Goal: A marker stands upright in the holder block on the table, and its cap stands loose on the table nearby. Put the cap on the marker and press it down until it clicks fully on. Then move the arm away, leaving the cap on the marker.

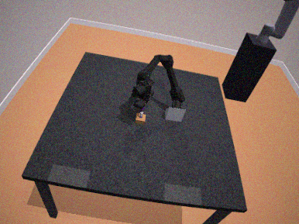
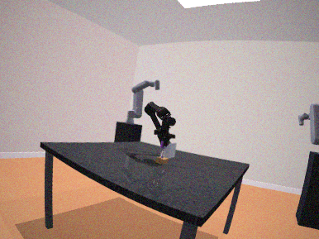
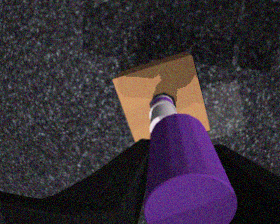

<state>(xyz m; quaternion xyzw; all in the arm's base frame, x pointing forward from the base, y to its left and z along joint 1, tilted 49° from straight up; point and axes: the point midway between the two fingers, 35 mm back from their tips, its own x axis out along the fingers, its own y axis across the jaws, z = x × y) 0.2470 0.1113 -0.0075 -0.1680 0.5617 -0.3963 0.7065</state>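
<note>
Right now the holder block is 1 cm behind my gripper tip, 1 cm to the left of it and 11 cm below it. From my gripper tip the other things lie so: purple cap: 1 cm above.
</note>
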